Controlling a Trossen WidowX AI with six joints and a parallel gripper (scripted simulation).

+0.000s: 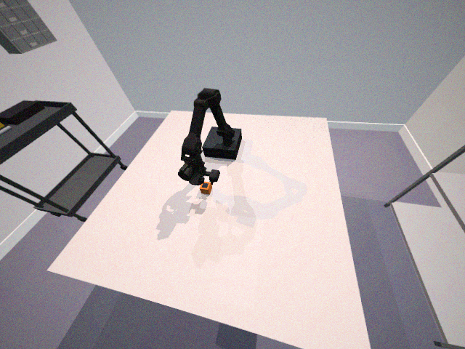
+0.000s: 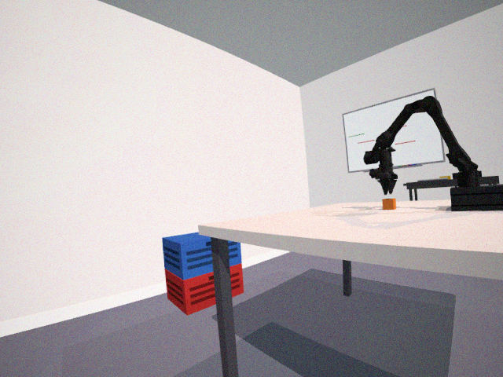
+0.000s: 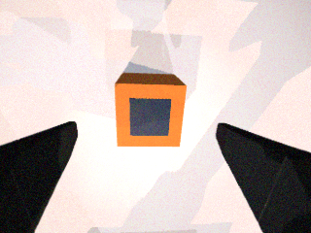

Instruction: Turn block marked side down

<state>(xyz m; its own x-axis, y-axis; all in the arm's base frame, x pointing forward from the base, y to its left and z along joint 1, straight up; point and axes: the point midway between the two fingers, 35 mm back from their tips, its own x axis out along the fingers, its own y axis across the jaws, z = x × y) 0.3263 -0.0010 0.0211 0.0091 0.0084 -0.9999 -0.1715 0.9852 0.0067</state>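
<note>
Right now my gripper tip is 30 mm above the orange block.
</note>
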